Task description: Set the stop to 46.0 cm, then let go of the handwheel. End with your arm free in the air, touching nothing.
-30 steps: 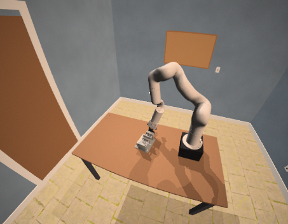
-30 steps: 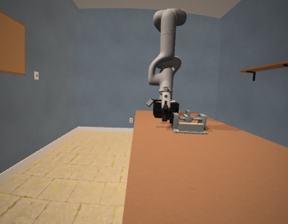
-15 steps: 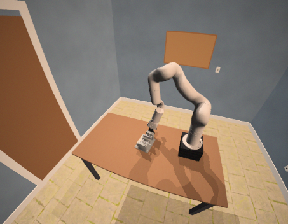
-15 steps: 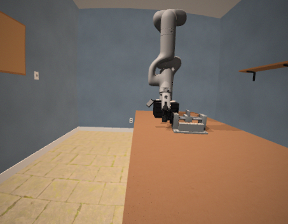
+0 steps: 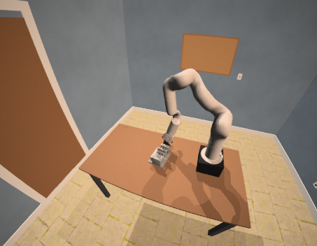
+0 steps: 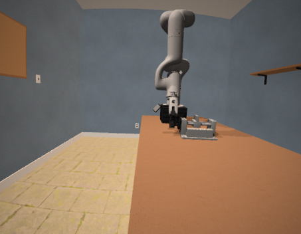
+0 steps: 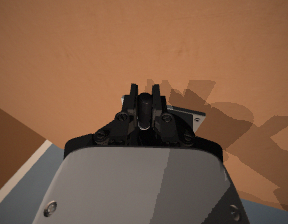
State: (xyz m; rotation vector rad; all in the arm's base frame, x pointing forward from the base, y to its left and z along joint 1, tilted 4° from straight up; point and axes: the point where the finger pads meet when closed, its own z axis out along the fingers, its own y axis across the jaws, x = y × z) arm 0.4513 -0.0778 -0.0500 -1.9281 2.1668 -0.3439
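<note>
Now: hand 1 cm to the right of the dark round handwheel handle. Also, from my hand: black handwheel: 2 cm to the left.
</note>
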